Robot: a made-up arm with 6 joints.
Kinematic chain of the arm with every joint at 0, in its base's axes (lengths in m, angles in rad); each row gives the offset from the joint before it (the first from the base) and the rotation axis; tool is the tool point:
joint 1: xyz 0 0 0.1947 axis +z
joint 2: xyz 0 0.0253 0 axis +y
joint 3: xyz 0 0 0.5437 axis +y
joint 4: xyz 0 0 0.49 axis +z
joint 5: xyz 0 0 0 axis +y
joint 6: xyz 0 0 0.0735 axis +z
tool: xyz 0 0 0
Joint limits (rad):
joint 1: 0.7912..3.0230
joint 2: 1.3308..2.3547
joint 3: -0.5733..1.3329
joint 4: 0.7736..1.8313
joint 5: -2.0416..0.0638
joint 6: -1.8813..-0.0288
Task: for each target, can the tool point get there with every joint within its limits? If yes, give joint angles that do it. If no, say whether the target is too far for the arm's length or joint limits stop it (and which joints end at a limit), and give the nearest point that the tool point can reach.
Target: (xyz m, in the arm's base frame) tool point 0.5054 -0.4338 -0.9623
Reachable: no: too far | nearest point 0.1517 0.0964 -0.6688 | short by 0.702 m
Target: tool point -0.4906 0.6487 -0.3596
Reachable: yes | joints 2.2732 1.9407 0.5182 1.4138 -1.8452 -1.2647
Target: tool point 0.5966 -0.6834 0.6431
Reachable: no: joint limits stop it (at a limit: joint 1, joint 2, joint 3, joint 5) | nearest point 0.5928 0.5594 0.6815 | short by 1.243 m
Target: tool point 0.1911 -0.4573 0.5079
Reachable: no: joint limits stop it (at a limit: joint 1, joint 2, joint 3, joint 4, joint 5) | nearest point 0.5825 0.5601 0.6879 | short by 1.105 m
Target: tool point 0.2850 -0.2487 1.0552
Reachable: no: joint limits stop it (at a limit: joint 1, joint 2, joint 3, joint 4) | nearest point 0.5877 0.5614 0.6971 | short by 0.936 m
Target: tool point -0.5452 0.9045 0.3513
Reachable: yes | joints 2.1406 1.5942 -0.3324 1.4677 -0.8339 -1.0191
